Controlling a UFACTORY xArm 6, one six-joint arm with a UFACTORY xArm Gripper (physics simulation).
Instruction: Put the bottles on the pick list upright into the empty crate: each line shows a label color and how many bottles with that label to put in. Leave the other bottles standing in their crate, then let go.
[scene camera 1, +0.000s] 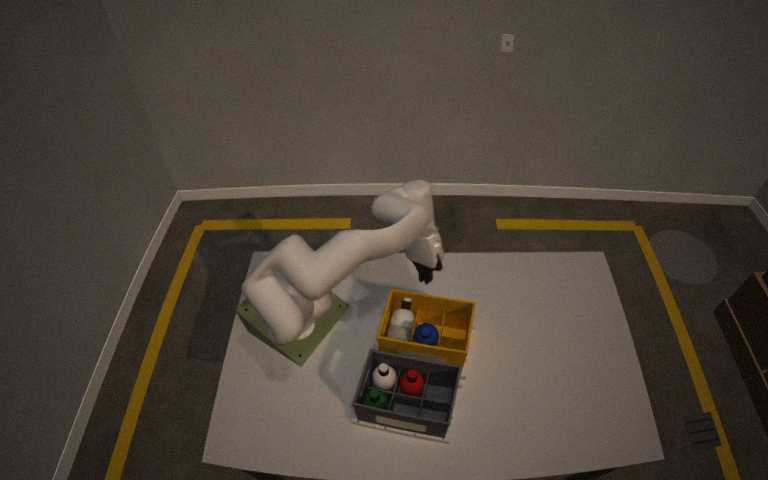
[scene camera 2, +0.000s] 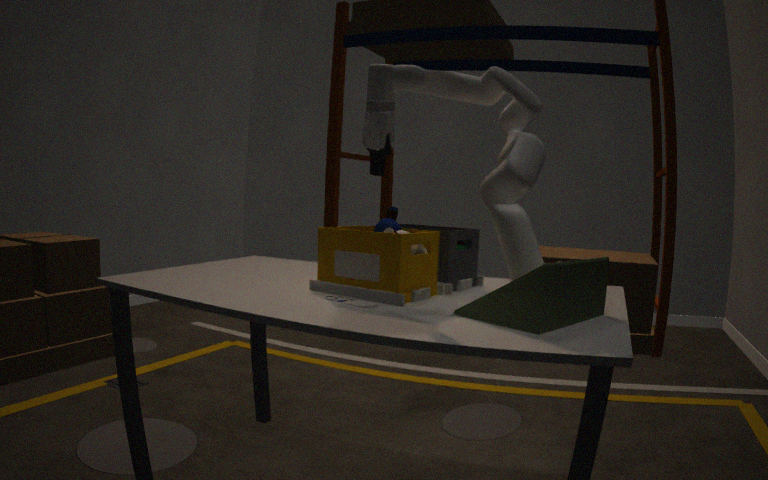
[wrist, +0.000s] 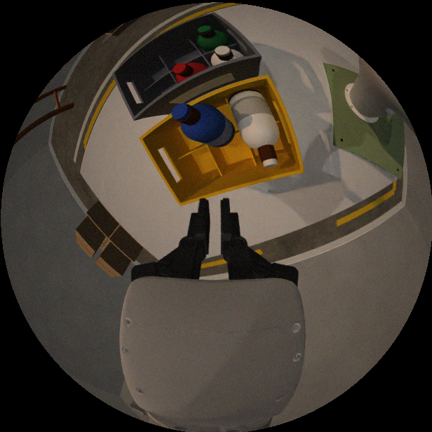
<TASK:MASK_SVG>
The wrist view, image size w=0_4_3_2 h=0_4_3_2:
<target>my gripper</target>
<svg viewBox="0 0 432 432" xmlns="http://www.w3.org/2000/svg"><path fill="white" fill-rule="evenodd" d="M199 198L198 211L191 212L187 236L180 239L177 248L159 259L158 262L137 264L130 271L131 283L123 300L119 329L119 349L123 375L135 403L142 409L147 410L149 417L163 427L187 432L226 432L232 429L236 429L238 432L254 431L266 424L271 417L280 414L295 392L302 372L305 348L305 323L302 299L297 288L298 271L295 266L275 262L270 263L255 252L255 250L248 247L245 238L240 236L238 212L230 212L229 198L220 199L220 254L223 254L223 259L227 261L229 280L198 279L201 261L204 259L205 254L208 254L210 232L208 200L206 198Z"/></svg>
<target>blue bottle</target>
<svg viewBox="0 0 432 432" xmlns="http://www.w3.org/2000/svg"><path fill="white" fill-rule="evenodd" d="M173 107L171 115L176 121L180 121L180 128L189 139L213 147L223 147L233 139L235 133L234 125L222 112L211 104L198 103L189 105L179 103Z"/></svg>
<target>white bottle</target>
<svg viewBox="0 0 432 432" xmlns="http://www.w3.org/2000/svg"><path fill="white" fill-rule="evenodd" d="M230 95L228 102L241 139L248 147L257 149L264 168L278 165L274 145L278 141L279 129L262 93L252 88L245 88Z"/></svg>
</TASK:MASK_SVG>
